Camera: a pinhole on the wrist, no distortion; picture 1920 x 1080 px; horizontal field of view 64.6 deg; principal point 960.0 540.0 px. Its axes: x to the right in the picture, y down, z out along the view. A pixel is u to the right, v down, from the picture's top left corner.
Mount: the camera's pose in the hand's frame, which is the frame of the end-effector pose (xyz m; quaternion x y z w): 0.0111 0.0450 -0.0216 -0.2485 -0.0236 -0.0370 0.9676
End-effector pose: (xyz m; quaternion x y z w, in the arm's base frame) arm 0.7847 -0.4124 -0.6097 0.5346 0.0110 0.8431 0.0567
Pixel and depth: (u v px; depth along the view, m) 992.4 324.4 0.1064
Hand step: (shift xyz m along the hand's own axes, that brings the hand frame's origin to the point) 0.0092 0.0830 0.0789
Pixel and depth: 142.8 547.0 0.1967
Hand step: -0.0996 0.1471 0.1434
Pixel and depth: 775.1 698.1 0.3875
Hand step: -0.0431 0.2701 0.2953
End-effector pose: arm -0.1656 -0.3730 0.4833 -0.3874 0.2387 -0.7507 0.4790
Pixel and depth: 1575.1 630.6 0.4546
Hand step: 0.1844 0.2771 0.3751
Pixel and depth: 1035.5 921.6 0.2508
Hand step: 0.0219 0.2204 0.1685
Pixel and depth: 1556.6 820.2 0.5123
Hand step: 0.2055 0.3628 0.3945
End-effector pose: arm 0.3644 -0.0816 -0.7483 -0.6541 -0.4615 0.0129 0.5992
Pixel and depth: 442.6 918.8 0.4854
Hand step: -0.1568 0.3950 0.3347
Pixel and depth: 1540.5 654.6 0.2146
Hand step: 0.0883 0.1578 0.1638
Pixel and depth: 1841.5 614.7 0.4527
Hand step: 0.2624 0.2672 0.3808
